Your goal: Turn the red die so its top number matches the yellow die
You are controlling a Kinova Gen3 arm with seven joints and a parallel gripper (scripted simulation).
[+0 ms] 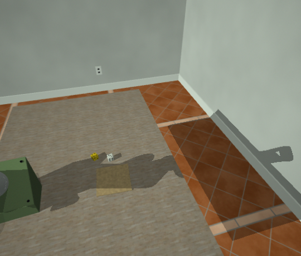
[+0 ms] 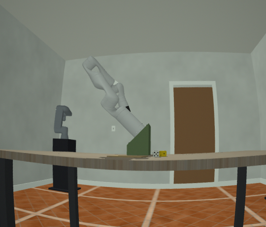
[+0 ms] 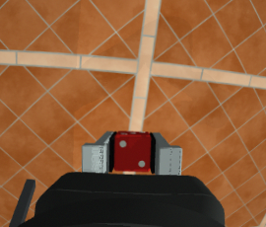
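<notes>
My hand is 800 mm short of the tan mat, 200 mm above it and 180 mm to the right of it. The rest, counted from my hand: red die 10 mm below; then white die 810 mm ahead, 290 mm to the left, 190 mm below; then yellow die 740 mm ahead, 320 mm to the left, 190 mm below.
</notes>
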